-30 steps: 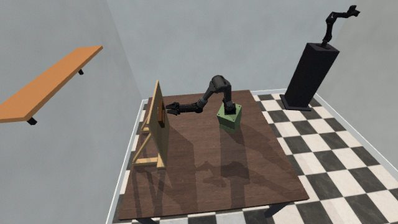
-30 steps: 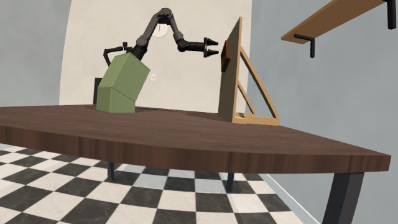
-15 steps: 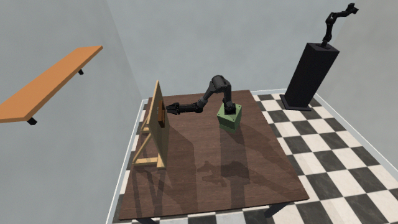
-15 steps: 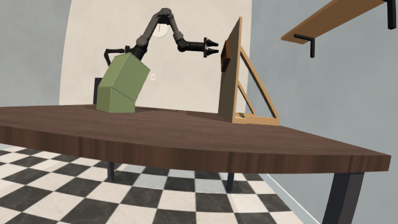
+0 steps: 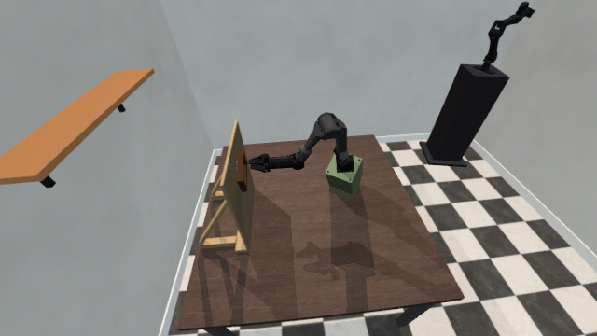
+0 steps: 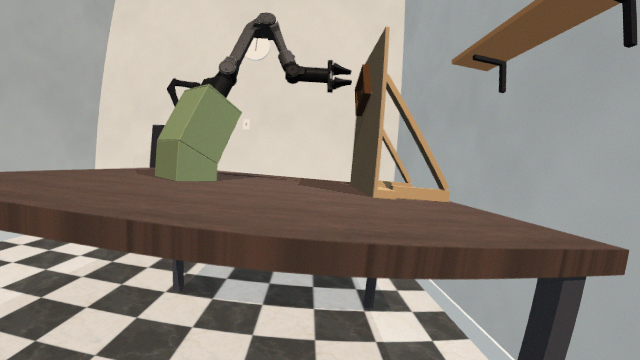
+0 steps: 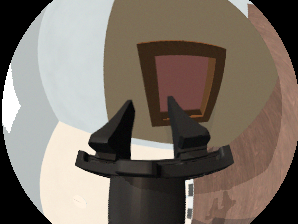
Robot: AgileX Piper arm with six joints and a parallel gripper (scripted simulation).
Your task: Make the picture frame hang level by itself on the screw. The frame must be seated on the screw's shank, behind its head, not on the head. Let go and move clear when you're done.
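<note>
The brown picture frame lies 60 mm ahead of my hand and 60 mm below it.
</note>
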